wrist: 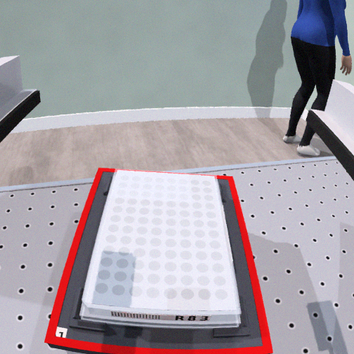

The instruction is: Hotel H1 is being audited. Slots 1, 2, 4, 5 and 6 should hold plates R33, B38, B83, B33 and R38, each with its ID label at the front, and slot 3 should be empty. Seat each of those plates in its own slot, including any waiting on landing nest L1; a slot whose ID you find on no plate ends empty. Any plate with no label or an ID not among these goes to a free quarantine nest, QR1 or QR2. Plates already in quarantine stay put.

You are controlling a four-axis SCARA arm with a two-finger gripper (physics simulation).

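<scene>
A white, many-welled plate lies flat on a dark nest with a red border. The plate's front face carries a barcode and the ID label R83. A small tag at the nest's front left corner reads 1. My gripper is open and empty. Its two fingers show at the left and right edges of the wrist view, wide apart and clear of the plate, which lies lower in the view. The numbered hotel slots and landing nest L1 do not show in this view.
A light grey deck with rows of small holes surrounds the nest, with shadows on its right side. Beyond the deck edge are a wood-look floor and a green wall. A person in a blue top stands at the back right.
</scene>
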